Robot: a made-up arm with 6 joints. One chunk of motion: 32 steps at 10 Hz.
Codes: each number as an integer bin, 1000 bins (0 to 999) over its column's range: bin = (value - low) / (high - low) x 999, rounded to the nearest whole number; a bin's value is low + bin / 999 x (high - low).
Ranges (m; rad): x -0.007..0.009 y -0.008..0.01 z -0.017..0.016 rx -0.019..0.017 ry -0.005..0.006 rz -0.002..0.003
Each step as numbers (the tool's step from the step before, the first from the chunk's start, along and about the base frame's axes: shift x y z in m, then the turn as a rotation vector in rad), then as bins.
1 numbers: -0.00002 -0.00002 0.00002 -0.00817 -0.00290 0.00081
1 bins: 436 443 515 301 191 561
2 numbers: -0.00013 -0.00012 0.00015 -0.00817 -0.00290 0.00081
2 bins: 429 437 519 301 191 561
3 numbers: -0.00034 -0.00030 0.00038 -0.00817 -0.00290 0.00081
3 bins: 416 427 526 301 191 561
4 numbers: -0.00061 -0.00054 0.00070 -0.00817 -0.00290 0.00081
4 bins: 399 414 536 301 191 561
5 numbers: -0.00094 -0.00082 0.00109 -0.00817 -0.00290 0.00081
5 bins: 378 398 548 301 191 561
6 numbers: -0.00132 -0.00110 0.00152 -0.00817 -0.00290 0.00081
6 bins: 355 383 561 301 191 561
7 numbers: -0.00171 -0.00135 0.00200 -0.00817 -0.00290 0.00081
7 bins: 330 369 575 301 191 561
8 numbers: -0.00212 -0.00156 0.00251 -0.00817 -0.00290 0.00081
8 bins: 305 357 591 301 191 561
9 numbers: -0.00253 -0.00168 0.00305 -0.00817 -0.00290 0.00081
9 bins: 279 351 607 301 191 561
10 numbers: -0.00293 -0.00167 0.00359 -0.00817 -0.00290 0.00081
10 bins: 254 351 623 301 191 561
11 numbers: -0.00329 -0.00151 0.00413 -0.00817 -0.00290 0.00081
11 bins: 232 360 640 301 191 561
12 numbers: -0.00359 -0.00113 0.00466 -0.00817 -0.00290 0.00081
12 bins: 213 381 656 301 191 561
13 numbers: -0.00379 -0.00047 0.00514 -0.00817 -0.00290 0.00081
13 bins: 200 418 670 301 191 561
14 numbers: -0.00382 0.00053 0.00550 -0.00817 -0.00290 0.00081
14 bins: 199 473 681 301 191 561
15 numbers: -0.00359 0.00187 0.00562 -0.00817 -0.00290 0.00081
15 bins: 213 548 685 301 191 561
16 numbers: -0.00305 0.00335 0.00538 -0.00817 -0.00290 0.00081
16 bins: 247 630 678 301 191 561
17 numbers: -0.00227 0.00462 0.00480 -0.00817 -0.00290 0.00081
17 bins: 295 700 660 301 191 561
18 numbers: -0.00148 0.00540 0.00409 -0.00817 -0.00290 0.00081
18 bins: 345 744 638 301 191 561
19 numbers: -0.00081 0.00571 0.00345 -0.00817 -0.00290 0.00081
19 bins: 386 761 619 301 191 561
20 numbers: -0.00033 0.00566 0.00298 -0.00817 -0.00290 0.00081
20 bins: 416 758 605 301 191 561
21 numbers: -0.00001 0.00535 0.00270 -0.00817 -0.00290 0.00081
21 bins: 436 741 596 301 191 561
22 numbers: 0.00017 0.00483 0.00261 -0.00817 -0.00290 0.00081
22 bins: 448 712 594 301 191 561
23 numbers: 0.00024 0.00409 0.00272 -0.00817 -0.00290 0.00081
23 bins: 452 671 597 301 191 561
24 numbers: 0.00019 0.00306 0.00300 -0.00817 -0.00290 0.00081
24 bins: 449 614 605 301 191 561
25 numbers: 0.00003 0.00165 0.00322 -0.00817 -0.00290 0.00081
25 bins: 439 536 612 301 191 561
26 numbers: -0.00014 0.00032 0.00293 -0.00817 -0.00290 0.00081
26 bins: 428 462 603 301 191 561
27 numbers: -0.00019 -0.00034 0.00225 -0.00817 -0.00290 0.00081
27 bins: 425 425 583 301 191 561
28 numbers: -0.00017 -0.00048 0.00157 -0.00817 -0.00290 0.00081
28 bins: 426 417 562 301 191 561
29 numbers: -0.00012 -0.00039 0.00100 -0.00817 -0.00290 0.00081
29 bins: 430 422 545 301 191 561
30 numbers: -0.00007 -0.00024 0.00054 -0.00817 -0.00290 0.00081
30 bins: 433 431 531 301 191 561
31 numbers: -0.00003 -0.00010 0.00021 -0.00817 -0.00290 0.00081
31 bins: 435 438 521 301 191 561
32 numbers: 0.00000 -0.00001 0.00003 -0.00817 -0.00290 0.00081
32 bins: 437 443 516 301 191 561
